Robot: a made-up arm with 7 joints.
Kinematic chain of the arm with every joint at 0, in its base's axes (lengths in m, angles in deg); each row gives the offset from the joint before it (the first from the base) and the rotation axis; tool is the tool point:
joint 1: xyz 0 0 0.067 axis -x
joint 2: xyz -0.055 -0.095 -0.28 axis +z
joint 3: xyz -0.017 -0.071 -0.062 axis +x
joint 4: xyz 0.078 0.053 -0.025 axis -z
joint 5: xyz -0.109 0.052 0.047 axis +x
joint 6: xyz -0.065 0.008 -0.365 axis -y
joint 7: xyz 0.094 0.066 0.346 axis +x
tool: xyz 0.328 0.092 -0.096
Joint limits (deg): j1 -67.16..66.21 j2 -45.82..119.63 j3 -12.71..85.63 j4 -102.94..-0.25 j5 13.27..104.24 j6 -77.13..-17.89 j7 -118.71..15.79
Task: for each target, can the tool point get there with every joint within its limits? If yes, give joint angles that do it. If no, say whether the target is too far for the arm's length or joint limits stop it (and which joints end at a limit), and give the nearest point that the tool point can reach.
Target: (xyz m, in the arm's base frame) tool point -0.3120 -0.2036 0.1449
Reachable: yes | joints -53.58 8.51 71.81 -59.59 79.28 -39.40 -32.21
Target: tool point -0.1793 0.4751 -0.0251
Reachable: yes | joints 28.73 -17.53 40.26 -39.13 79.45 -71.50 -25.09
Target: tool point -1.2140 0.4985 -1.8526
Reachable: no: too far | nearest point -0.5450 0.2461 -0.8807 | short by 1.207 m
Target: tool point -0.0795 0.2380 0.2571
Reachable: yes | joints -28.25 35.32 68.49 -19.99 39.42 -32.45 -33.93
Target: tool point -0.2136 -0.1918 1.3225
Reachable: no: joint limits stop it (at a limit: joint 1, joint 3, joint 5, joint 6, joint 7) | nearest point -0.1525 -0.2238 0.8323 | short by 0.495 m
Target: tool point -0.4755 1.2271 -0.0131
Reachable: no: joint limits stop it (at a limit: joint 1, joint 3, joint 4, joint 6, joint 7) | nearest point -0.3805 1.0015 -0.0400 | short by 0.246 m
